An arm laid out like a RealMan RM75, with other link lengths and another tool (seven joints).
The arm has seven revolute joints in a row. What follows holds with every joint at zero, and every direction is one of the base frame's.
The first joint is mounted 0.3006 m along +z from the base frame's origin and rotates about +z.
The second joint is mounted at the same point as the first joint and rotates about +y.
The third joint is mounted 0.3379 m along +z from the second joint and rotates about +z.
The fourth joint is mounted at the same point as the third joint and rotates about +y.
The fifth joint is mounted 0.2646 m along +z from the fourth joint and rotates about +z.
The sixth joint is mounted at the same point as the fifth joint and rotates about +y.
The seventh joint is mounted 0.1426 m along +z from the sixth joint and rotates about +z.
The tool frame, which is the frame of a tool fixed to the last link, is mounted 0.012 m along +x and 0.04 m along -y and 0.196 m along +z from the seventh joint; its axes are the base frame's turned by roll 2.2, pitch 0 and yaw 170.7 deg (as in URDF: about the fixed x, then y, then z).
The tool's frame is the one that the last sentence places.
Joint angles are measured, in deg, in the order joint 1, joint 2, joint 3, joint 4, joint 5, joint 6, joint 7. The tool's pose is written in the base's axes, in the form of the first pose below.
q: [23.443, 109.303, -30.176, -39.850, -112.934, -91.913, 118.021]
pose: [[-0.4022, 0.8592, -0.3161], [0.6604, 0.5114, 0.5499], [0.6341, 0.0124, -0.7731]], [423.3, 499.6, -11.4]
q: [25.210, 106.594, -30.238, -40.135, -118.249, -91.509, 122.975]
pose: [[-0.3950, 0.8896, -0.2293], [0.7221, 0.4549, 0.5212], [0.5680, 0.0403, -0.8220]], [444.8, 501.5, 2.2]
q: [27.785, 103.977, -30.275, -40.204, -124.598, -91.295, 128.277]
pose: [[-0.3794, 0.9156, -0.1328], [0.7826, 0.3942, 0.4818], [0.4935, 0.0789, -0.8662]], [463.4, 504.9, 16.4]
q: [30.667, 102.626, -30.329, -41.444, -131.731, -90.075, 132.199]
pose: [[-0.3845, 0.9230, -0.0182], [0.8200, 0.3505, 0.4525], [0.4241, 0.1590, -0.8916]], [480.9, 515.0, 30.8]
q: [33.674, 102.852, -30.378, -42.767, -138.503, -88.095, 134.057]
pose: [[-0.4093, 0.9087, 0.0822], [0.8365, 0.3377, 0.4316], [0.3644, 0.2454, -0.8983]], [491.2, 529.6, 36.4]
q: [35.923, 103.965, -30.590, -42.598, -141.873, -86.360, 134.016]
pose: [[-0.4352, 0.8926, 0.1174], [0.8380, 0.3539, 0.4154], [0.3292, 0.2791, -0.9021]], [487.9, 541.4, 25.8]
